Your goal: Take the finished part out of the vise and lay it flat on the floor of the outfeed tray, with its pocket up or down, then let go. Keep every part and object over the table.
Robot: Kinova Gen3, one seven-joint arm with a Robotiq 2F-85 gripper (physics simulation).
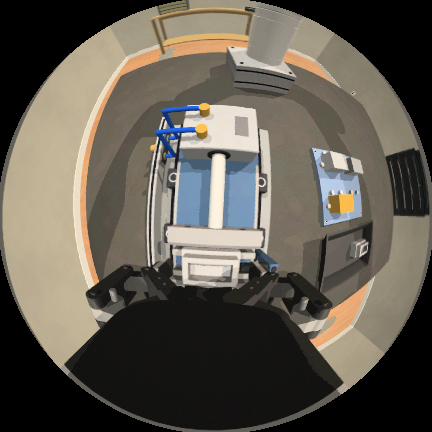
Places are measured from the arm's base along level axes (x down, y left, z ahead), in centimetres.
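Pixels of known places: gripper, fingertip midpoint: (209, 268); arm's base at its link origin: (263, 56).
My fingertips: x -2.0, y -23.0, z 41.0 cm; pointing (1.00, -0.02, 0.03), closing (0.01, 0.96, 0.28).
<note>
Ahead of a thing's pixels: the offset from my fingertips to its top centre. "spot": to the spot under its first point.
The finished part {dz -0.4, dx -2.0, dy +0.1 cm} (211, 255), a light grey block with a rectangular pocket facing up, sits in the vise {dz -6.8, dx -0.4, dy +1.9 cm} (192, 200) at the lower middle, just below the wide pale jaw (215, 236). The other jaw is largely hidden by my gripper. My gripper (209, 268) is open and empty, with one finger toward each side of the part; contact and exact height cannot be told. The outfeed tray {spot: dz +13.6, dx +8.3, dy +29.5 cm} (340, 262), dark with raised walls, lies at the lower right. A small grey part {dz +12.1, dx +4.9, dy +37.1 cm} (360, 248) with a pocket lies in it near the right wall.
Blue nozzle pipes {spot: dz -15.1, dx -1.1, dy +0.1 cm} (177, 132) with orange tips rise at the vise's upper left. A blue handle {spot: dz +1.4, dx +0.8, dy +6.7 cm} (267, 261) sticks out near the right finger. A light blue plate {dz -4.9, dx +8.7, dy +34.2 cm} (327, 175) with grey blocks and an orange block {dz -1.4, dx +5.2, dy +29.2 cm} (341, 203) lies above the tray. A grey pedestal (260, 75) stands behind.
</note>
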